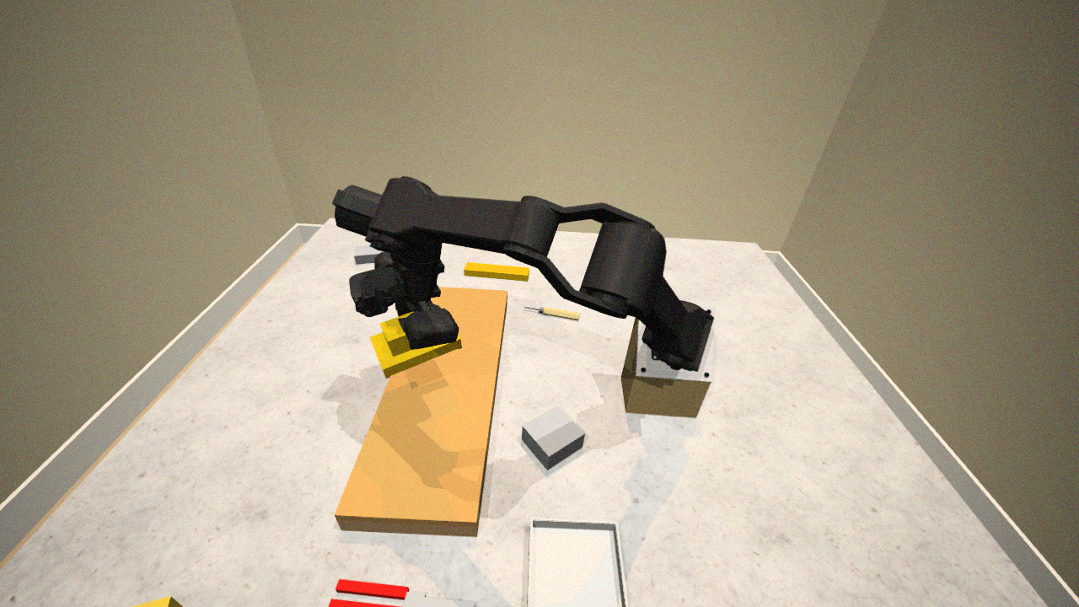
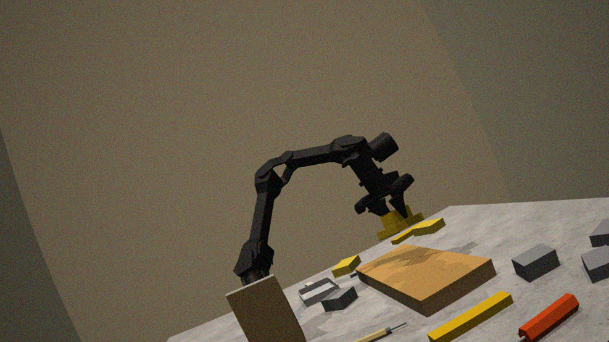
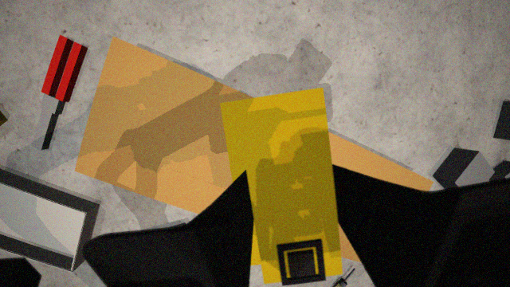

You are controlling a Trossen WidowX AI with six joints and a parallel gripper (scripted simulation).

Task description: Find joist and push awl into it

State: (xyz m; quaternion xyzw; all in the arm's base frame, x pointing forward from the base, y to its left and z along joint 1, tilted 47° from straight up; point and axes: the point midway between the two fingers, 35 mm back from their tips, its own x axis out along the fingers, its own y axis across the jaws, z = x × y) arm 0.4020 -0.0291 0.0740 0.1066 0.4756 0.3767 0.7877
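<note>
Right now my gripper tip is 30 mm past the square light, 10 mm to the left of it and 40 mm below it. From my gripper tip the other things lie so: white tray: 250 mm behind, 290 mm to the left, 140 mm below; wooden-handled awl: 220 mm behind, 270 mm to the right, 140 mm below; stud finder: 20 mm behind, 10 mm to the right, 20 mm above.
</note>
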